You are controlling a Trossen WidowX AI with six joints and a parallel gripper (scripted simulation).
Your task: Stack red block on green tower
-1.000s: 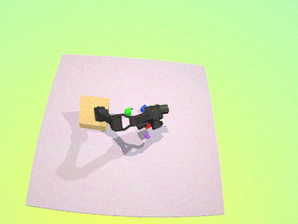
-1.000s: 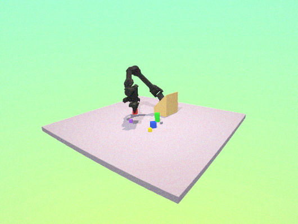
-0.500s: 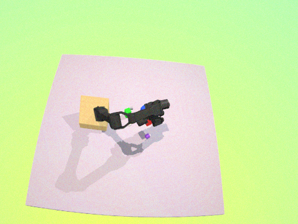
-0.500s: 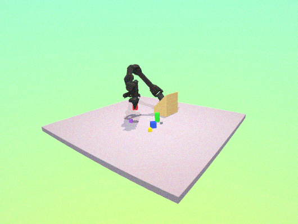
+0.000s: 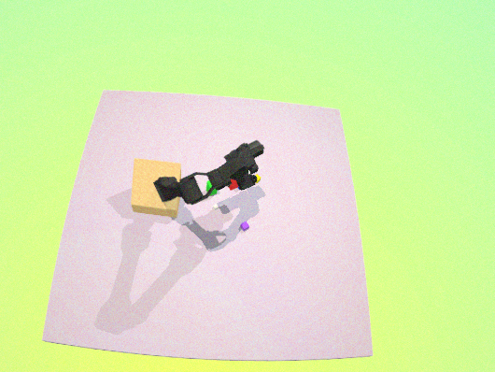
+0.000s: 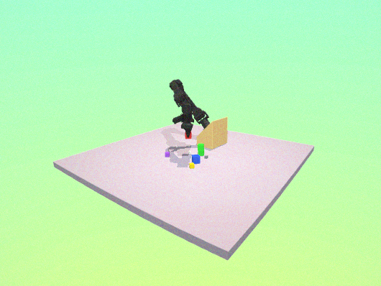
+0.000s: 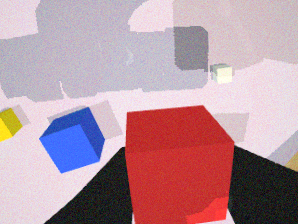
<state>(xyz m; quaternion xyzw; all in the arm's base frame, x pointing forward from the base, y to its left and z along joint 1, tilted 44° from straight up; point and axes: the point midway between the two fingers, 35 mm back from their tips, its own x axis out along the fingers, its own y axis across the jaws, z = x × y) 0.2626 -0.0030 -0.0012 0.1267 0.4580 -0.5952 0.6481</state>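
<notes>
Right now my gripper tip is 6 cm past the white cube, 3 cm to the left of it and 13 cm above it. From my gripper tip the other things lie so: purple block: 5 cm ahead, 13 cm to the right, 12 cm below; then red block: 1 cm above; then blue block: 5 cm ahead, 8 cm to the left, 11 cm below.
</notes>
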